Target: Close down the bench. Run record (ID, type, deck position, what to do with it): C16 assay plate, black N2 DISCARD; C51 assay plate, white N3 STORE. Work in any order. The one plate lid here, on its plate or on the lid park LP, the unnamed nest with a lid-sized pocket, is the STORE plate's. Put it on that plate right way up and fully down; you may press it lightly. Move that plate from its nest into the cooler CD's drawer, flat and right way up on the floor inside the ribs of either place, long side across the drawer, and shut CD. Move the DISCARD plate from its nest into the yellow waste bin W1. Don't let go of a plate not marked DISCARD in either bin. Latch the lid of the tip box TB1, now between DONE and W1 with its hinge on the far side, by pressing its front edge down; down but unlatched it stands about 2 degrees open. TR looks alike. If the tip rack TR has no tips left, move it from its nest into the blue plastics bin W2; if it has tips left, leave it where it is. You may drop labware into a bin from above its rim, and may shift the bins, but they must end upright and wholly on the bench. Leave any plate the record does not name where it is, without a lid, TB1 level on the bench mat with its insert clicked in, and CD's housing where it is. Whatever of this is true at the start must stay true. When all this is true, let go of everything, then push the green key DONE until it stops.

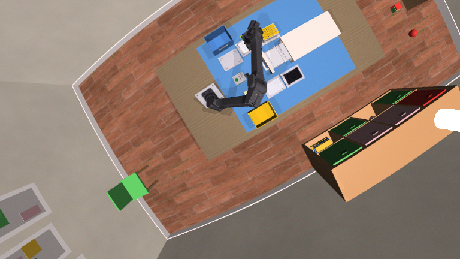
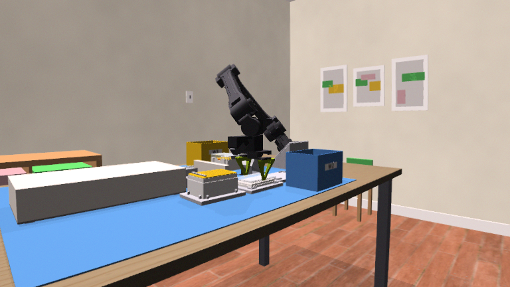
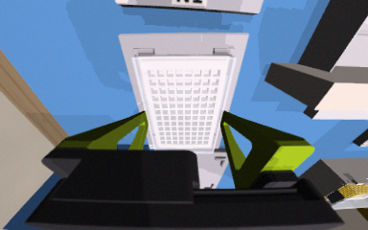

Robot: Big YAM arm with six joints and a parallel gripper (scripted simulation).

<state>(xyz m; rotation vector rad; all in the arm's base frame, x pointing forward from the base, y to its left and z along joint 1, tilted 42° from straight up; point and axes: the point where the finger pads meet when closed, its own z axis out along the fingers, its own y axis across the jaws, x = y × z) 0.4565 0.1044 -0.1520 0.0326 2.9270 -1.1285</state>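
My hand is 2 cm above the white plate. From my hand the other things lie so: tip rack TR: 17 cm ahead, 2 cm to the right, 2 cm above; nest label N1: 10 cm ahead, 3 cm below, 1 cm to the right; plate lid: right at my hand.
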